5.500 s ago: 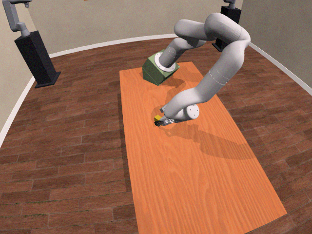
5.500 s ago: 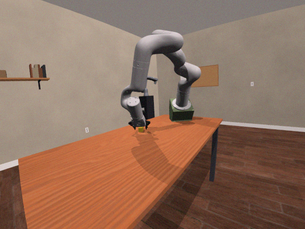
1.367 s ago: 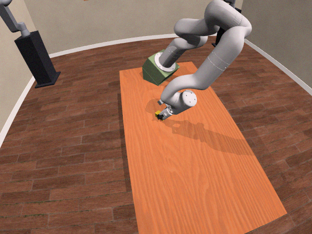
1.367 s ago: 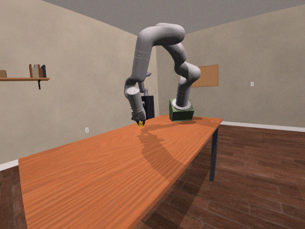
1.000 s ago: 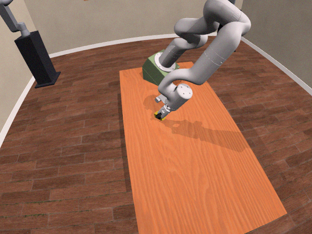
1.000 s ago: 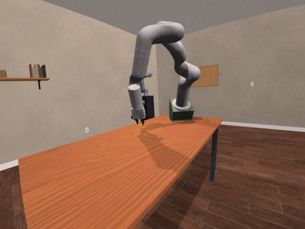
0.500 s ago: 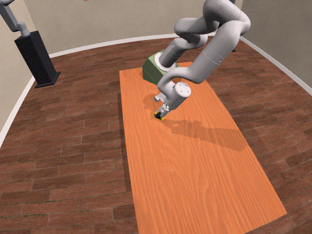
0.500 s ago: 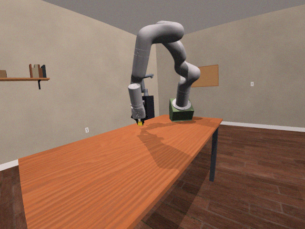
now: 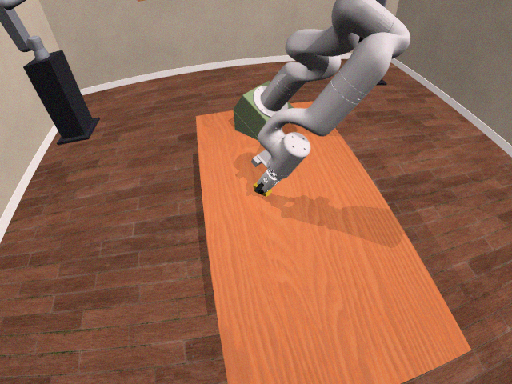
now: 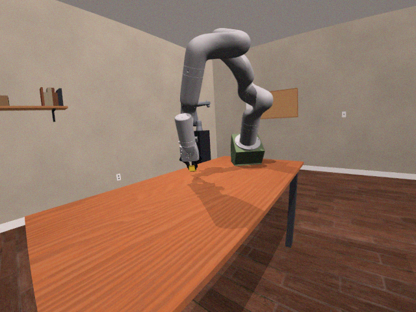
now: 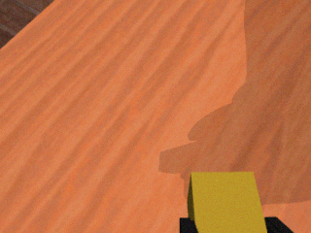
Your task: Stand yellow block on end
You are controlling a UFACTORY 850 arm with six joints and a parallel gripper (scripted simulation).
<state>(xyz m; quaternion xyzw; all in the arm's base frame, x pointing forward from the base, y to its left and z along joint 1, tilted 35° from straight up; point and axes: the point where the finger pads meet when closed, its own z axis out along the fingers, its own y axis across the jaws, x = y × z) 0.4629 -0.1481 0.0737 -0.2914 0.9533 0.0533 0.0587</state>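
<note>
Now: hand 10 mm past the yellow block, 10 mm to the left of it and 20 mm above it.
</note>
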